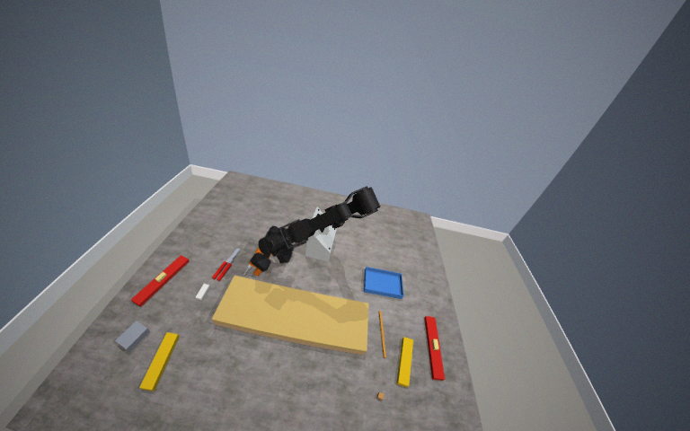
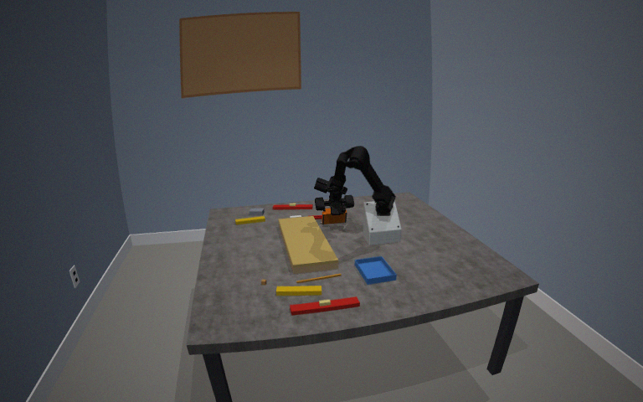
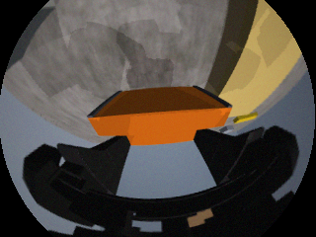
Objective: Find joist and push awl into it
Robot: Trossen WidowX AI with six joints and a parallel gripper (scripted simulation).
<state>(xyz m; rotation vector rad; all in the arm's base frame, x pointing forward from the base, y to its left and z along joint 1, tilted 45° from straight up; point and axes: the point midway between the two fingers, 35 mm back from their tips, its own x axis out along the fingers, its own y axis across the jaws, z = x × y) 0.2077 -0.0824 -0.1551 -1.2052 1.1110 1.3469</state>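
Now: gripper tip 1 cm short of the orange stud finder and 1 cm above it. Also, from my gripper tip: wooden-handled tool 7 cm below, 3 cm to the right, 1 cm ahead; then grey block 41 cm ahead, 23 cm to the right, 6 cm below; then white piece 19 cm ahead, 13 cm to the right, 7 cm below.
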